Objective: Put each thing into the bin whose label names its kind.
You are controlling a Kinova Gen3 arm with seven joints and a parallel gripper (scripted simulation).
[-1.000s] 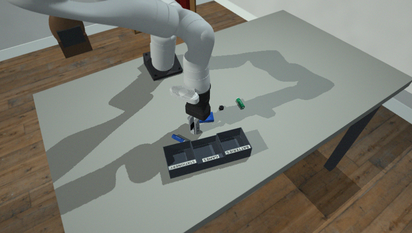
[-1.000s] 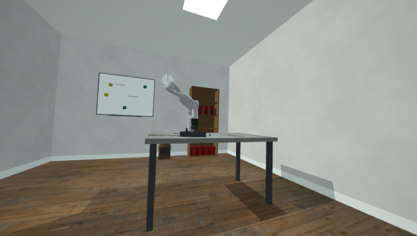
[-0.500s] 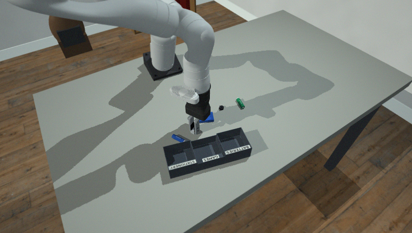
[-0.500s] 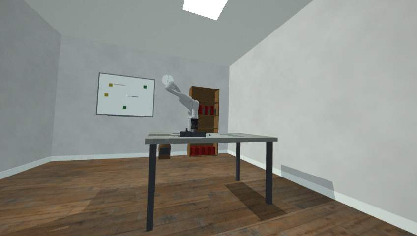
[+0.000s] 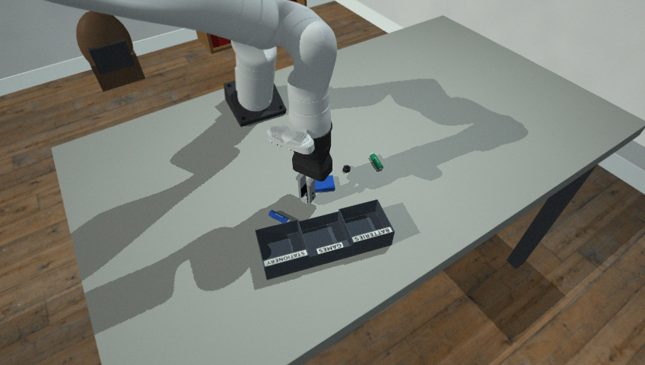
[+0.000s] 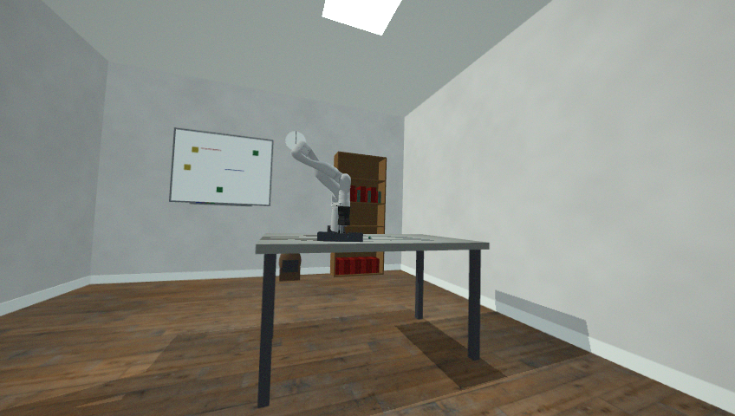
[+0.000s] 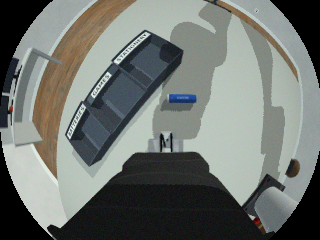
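My gripper is now 6 cm to the right of the blue block, 3 cm above it and 2 cm past it. Also, from my hand: blue battery: 7 cm to the right, 3 cm below; then black piece: 13 cm to the left, 3 cm below, 2 cm behind; then small white thing: 1 cm below.
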